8 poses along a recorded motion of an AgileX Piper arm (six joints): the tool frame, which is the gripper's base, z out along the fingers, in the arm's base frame.
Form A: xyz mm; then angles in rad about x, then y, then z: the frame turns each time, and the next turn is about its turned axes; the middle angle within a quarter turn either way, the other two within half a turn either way.
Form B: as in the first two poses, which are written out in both.
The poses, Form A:
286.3, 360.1, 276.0, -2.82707, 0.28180, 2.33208
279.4, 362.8, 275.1, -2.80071, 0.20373, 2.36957
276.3, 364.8, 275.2, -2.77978, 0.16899, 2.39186
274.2, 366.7, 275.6, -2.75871, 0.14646, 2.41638
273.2, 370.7, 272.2, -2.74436, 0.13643, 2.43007
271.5, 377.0, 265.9, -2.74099, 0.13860, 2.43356
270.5, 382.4, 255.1, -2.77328, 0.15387, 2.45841
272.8, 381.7, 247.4, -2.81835, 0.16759, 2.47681
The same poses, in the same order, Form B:
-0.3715, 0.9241, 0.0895, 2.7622, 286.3, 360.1, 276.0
-0.3575, 0.9261, 0.1201, 2.8276, 279.4, 362.8, 275.1
-0.3483, 0.9272, 0.1378, 2.8548, 276.3, 364.8, 275.2
-0.3373, 0.9288, 0.1533, 2.8718, 274.2, 366.7, 275.6
-0.3309, 0.9295, 0.1627, 2.8784, 273.2, 370.7, 272.2
-0.3289, 0.9300, 0.1641, 2.8759, 271.5, 377.0, 265.9
-0.3179, 0.9365, 0.1480, 2.8761, 270.5, 382.4, 255.1
-0.3108, 0.9421, 0.1257, 2.8800, 272.8, 381.7, 247.4

